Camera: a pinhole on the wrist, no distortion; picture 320 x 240 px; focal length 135.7 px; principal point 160.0 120.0 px. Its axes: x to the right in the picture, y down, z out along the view. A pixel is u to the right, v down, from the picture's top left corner.
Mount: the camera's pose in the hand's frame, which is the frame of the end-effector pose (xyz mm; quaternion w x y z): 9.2 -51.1 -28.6 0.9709 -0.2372 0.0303 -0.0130
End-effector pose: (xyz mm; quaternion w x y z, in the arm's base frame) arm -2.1 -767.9 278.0 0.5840 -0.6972 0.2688 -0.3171
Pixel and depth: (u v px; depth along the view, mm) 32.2 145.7 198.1
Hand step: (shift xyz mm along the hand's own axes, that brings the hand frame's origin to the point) -163.7 80.7 139.4
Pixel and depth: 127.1 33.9 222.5
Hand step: -31.7 -71.9 236.4
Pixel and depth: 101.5 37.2 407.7
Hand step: -142.4 -77.4 456.5
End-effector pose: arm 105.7 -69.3 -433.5 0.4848 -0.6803 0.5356 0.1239
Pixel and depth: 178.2 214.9 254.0
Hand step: 61.6 221.9 112.6
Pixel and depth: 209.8 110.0 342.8
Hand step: 156.7 79.1 280.0
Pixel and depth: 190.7 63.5 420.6
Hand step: 129.6 -16.8 419.7
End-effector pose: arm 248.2 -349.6 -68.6 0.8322 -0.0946 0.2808 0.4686
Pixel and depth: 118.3 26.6 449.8
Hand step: -102.8 -113.4 519.9
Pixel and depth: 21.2 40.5 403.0
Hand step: -378.5 -58.9 459.0
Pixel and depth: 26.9 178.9 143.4
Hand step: -121.1 75.6 77.1
